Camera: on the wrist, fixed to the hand. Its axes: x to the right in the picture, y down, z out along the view.
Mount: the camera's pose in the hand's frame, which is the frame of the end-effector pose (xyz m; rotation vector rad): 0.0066 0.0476 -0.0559 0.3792 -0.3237 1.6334
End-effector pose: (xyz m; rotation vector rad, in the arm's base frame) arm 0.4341 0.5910 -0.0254 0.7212 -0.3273 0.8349
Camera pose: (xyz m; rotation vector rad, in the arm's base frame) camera 0.4012 0.6552 -0.0407 0.8706 -1.1296 2.3683
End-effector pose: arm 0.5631 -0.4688 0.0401 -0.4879 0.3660 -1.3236
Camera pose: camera 0.5749 -0.4745 -0.0324 0.0252 0.1261 0.2900
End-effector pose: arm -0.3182 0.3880 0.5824 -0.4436 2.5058 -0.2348
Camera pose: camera -0.3677 0.4337 0.6123 1.5158 1.7098 0.0429
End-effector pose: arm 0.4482 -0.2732 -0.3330 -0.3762 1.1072 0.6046
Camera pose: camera 0.3805 -0.2659 -0.3613 1.0744 0.9978 1.7391
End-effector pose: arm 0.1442 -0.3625 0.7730 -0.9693 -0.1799 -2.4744
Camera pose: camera 0.1286 -0.4228 0.7336 -0.7755 0.0565 -0.7584
